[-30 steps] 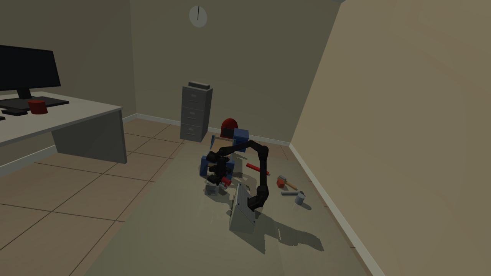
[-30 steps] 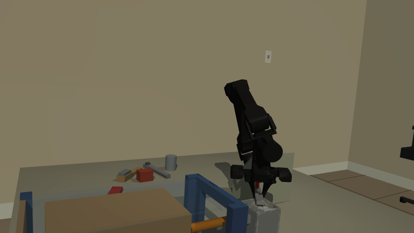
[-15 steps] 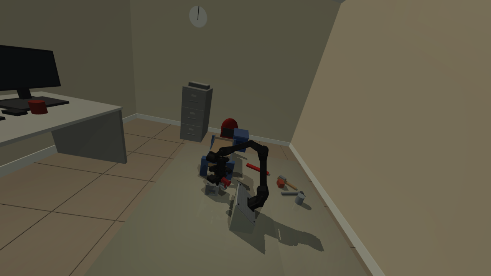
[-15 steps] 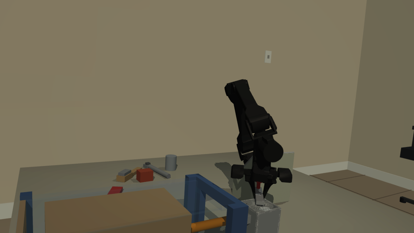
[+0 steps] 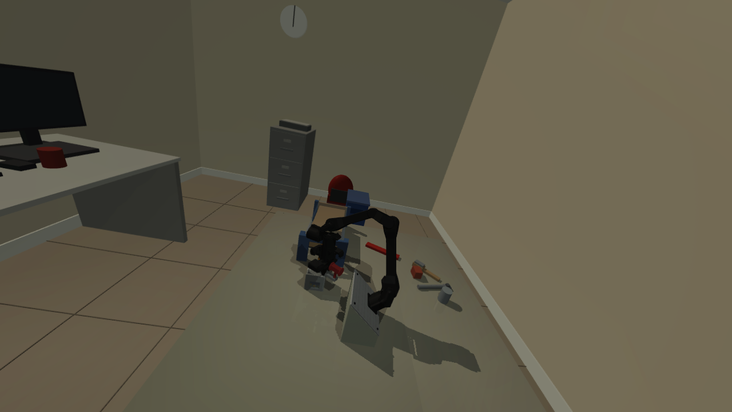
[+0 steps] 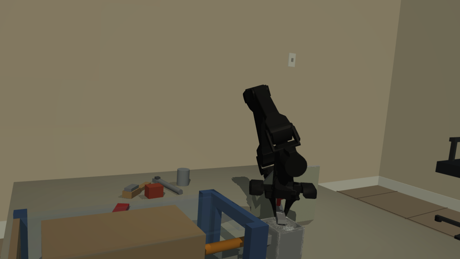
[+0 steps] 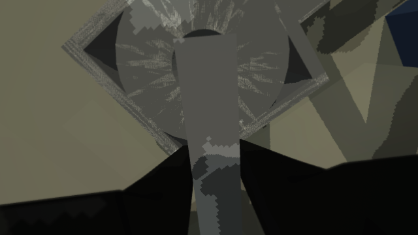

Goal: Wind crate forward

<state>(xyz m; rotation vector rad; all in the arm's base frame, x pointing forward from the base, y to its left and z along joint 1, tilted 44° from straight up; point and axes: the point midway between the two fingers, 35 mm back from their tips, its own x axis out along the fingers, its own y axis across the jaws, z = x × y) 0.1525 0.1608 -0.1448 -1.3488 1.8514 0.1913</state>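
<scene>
My gripper tip is now 10 mm past the winch handle, 10 mm to the left of it and 20 mm below it. From my gripper tip the other things lie so: clear-panelled cubby 430 mm ahead, 50 mm to the left, 30 mm above; grey winch 10 mm ahead, 30 mm to the left, 60 mm below; red knob 30 mm behind, 50 mm to the right, 50 mm above.
</scene>
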